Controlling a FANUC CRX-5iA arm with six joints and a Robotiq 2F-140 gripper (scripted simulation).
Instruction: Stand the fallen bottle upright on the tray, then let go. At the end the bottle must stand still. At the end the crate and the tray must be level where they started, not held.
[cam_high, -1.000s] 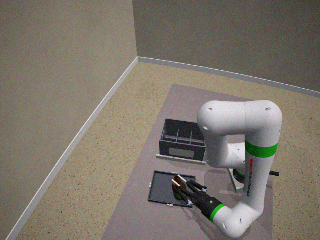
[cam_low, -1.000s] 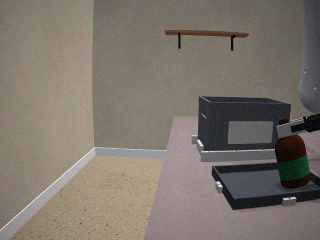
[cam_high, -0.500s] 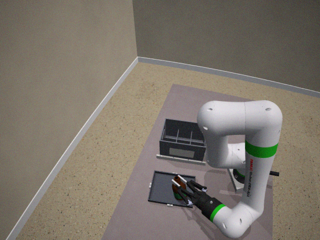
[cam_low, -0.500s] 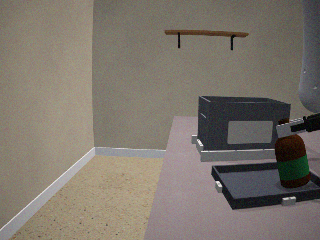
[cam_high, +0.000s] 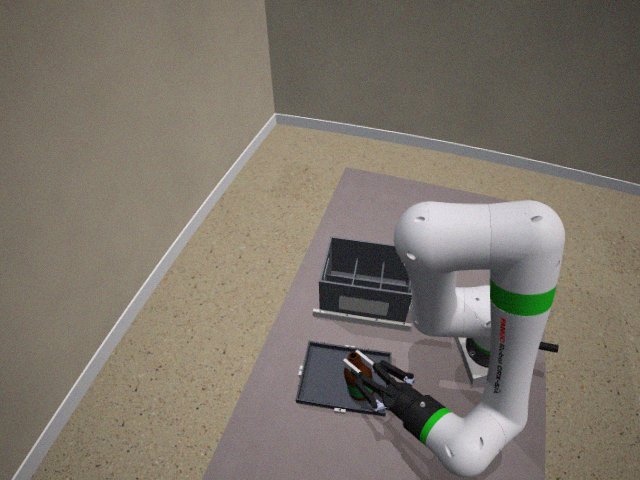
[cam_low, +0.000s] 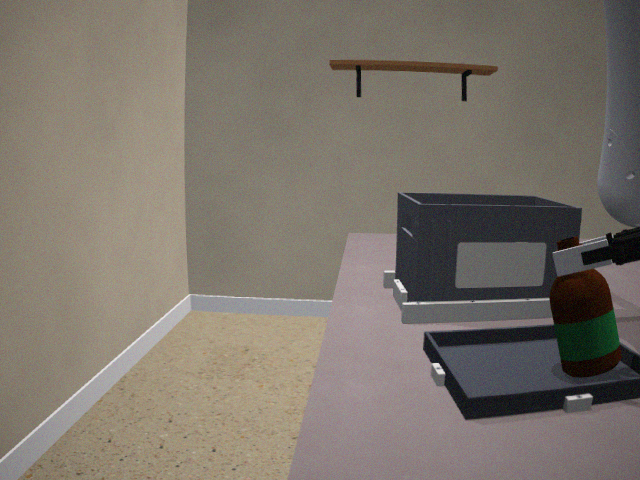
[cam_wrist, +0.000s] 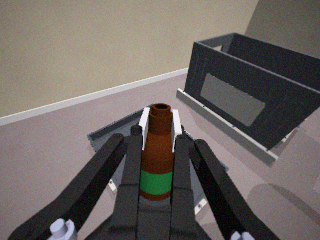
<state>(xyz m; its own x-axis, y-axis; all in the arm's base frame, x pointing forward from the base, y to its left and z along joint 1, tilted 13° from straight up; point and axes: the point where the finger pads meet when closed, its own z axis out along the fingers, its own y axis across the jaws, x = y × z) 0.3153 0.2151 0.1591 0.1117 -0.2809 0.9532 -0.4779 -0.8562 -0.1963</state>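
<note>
Right now my hand is 60 mm above the bottle. The rest, counted from my hand: tray: 40 mm ahead, 10 mm to the right, 130 mm below; crate: 80 mm ahead, 310 mm to the right, 60 mm below.
</note>
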